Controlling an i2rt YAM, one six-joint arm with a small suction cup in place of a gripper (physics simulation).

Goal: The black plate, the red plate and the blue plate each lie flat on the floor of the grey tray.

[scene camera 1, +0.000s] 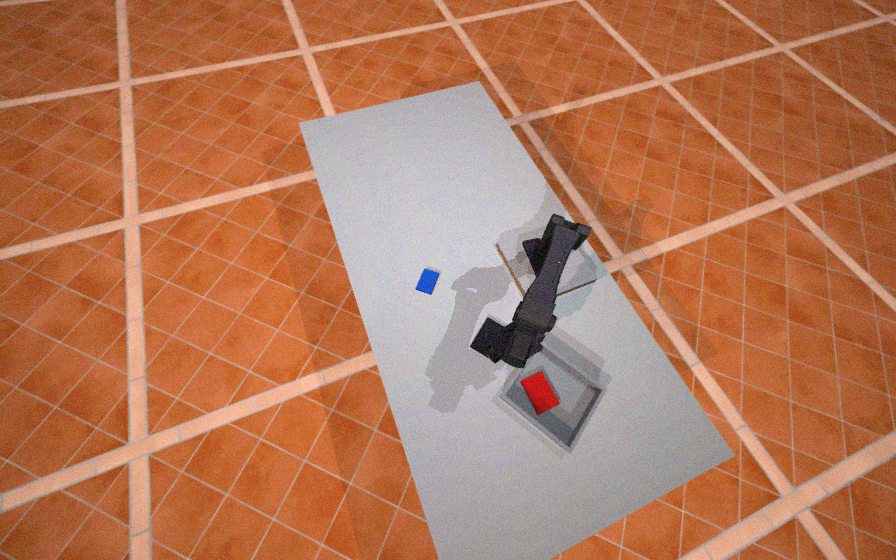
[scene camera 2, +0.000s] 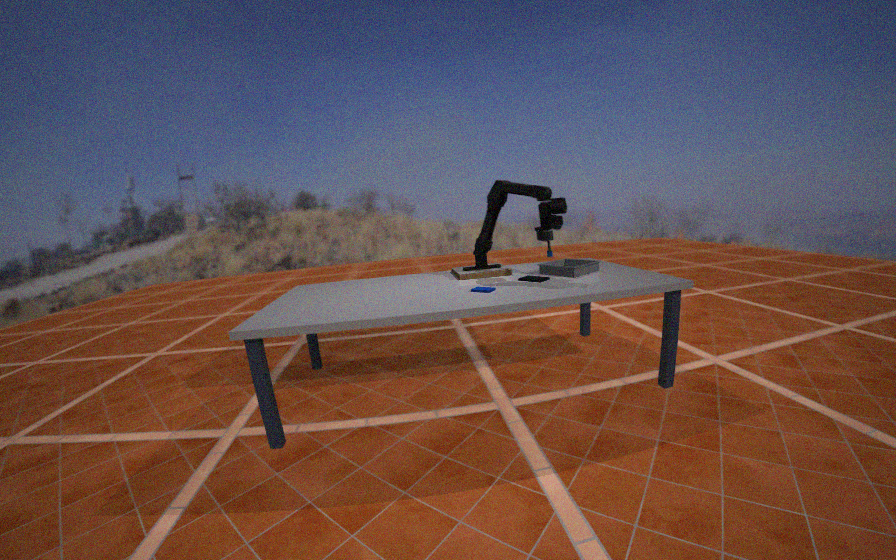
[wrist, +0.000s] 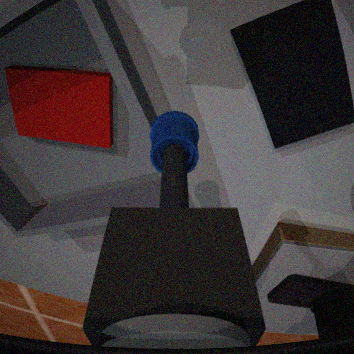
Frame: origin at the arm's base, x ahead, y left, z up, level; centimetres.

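Seen in the pictures: hand, its tool point: [scene camera 2: 550,256] [wrist: 174,133]; arm's base, origin of its link: [scene camera 1: 540,262] [scene camera 2: 481,268] [wrist: 329,293].
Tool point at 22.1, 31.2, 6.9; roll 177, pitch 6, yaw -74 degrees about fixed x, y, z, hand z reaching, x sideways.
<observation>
Pixels of each thing's top centre, then the offset from my tool point to it, as dx, dy, dz. Level surfaces: height alone.
- red plate, centre of its top: [wrist: 57,108] [scene camera 1: 540,392] -6.1, +11.4, -8.7
- grey tray, centre of its top: [wrist: 28,147] [scene camera 1: 553,392] [scene camera 2: 569,262] -9.0, +12.7, -5.1
- black plate, centre of its top: [wrist: 300,78] [scene camera 1: 489,337] [scene camera 2: 533,277] +3.9, -9.2, -9.1
- blue plate, centre of its top: [scene camera 1: 427,280] [scene camera 2: 483,288] +19.4, -34.7, -9.1
- grey table, height of its surface: dz -10.1
The red plate [scene camera 1: 539,392] [wrist: 62,110] lies flat inside the grey tray [scene camera 1: 586,418] [scene camera 2: 558,270] [wrist: 121,55]; the tray wall hides it in scene camera 2. The black plate [scene camera 1: 486,339] [scene camera 2: 533,278] [wrist: 295,75] lies flat on the table outside the tray, partly covered by the arm in scene camera 1. The blue plate [scene camera 1: 427,280] [scene camera 2: 483,289] lies flat on the table farther from the tray; it does not show in the wrist view. My blue suction cup [scene camera 2: 549,253] [wrist: 174,135] is open, holds nothing and hangs above the table near the tray's wall. The arm hides it in scene camera 1.
The arm's base stands inside a wood-edged frame [scene camera 1: 510,270] [scene camera 2: 481,274] [wrist: 312,236] near the table's long edge. The tray's raised walls stand beside the black plate. The grey table [scene camera 1: 396,184] [scene camera 2: 356,303] ends in open edges above the tiled floor.
</observation>
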